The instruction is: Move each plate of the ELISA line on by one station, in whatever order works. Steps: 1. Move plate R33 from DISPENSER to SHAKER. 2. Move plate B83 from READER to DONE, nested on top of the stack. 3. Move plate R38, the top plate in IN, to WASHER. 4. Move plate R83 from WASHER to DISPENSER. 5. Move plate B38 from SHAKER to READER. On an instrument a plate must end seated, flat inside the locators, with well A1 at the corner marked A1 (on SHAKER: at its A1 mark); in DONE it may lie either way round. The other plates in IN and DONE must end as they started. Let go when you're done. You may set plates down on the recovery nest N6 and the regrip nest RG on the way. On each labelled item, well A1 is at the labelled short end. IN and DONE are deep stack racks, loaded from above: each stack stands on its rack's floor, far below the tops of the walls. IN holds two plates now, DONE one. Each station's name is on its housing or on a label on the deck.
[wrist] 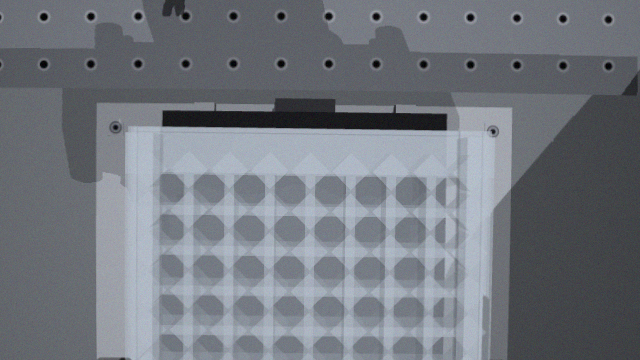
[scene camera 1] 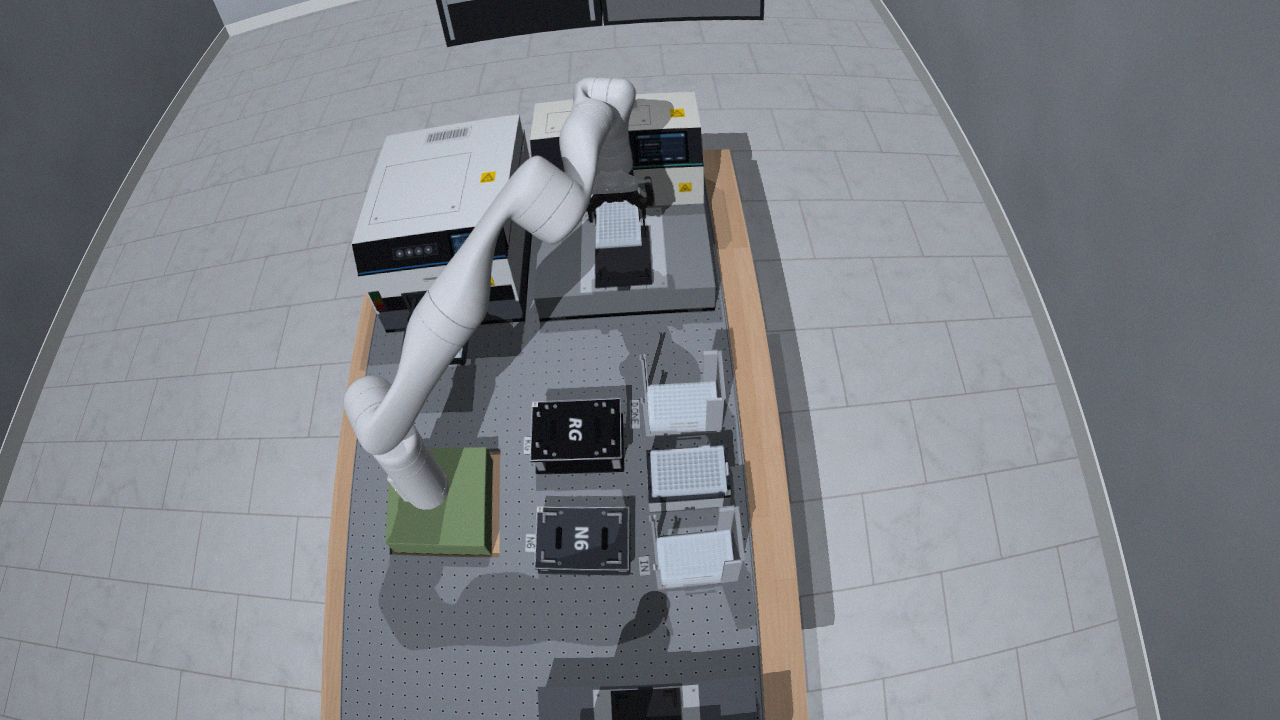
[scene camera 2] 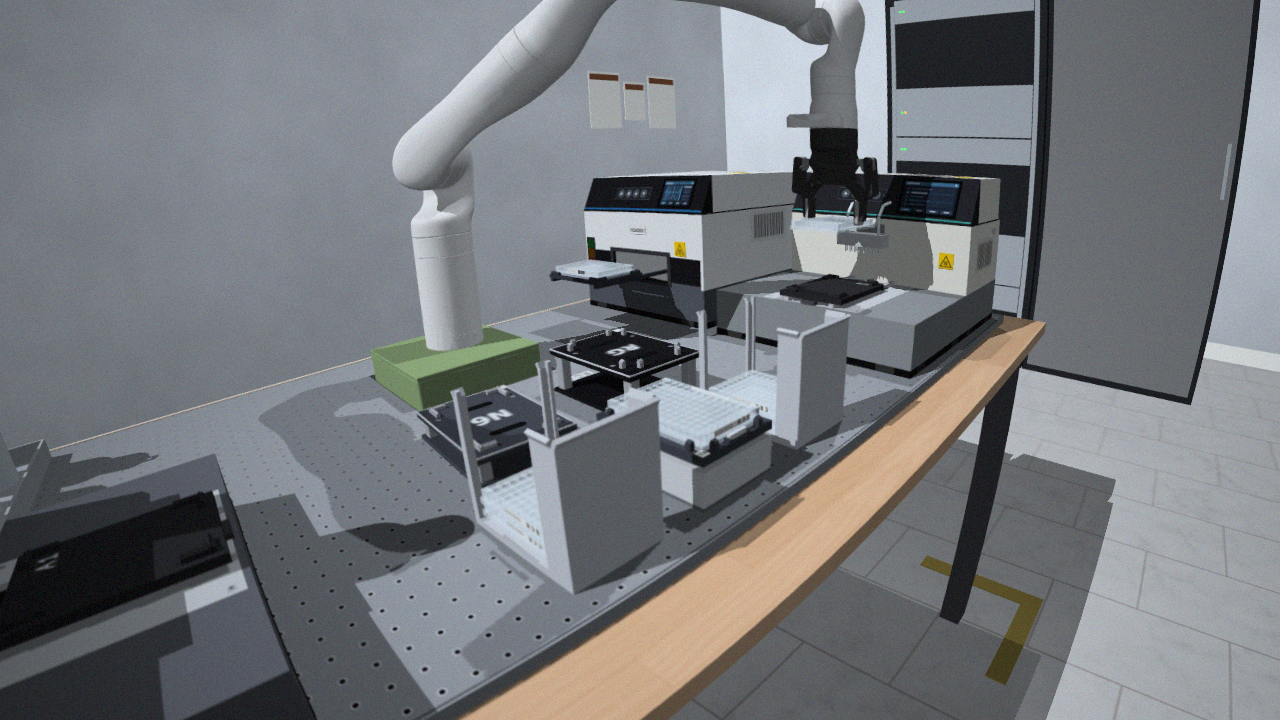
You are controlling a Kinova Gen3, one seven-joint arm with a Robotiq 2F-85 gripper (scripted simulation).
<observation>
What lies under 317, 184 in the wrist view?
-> A plate R83.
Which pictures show the plate R83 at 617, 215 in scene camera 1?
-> The wrist view, scene camera 1 and scene camera 2: all of them.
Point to a plate R33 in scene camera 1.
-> At 700, 462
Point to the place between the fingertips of my gripper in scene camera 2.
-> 833, 223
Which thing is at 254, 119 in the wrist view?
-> A washer nest.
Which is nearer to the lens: the plate R33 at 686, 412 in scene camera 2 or the plate R83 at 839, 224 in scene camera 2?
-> The plate R33.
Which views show the plate R33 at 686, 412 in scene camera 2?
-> Scene camera 1 and scene camera 2 only.
</observation>
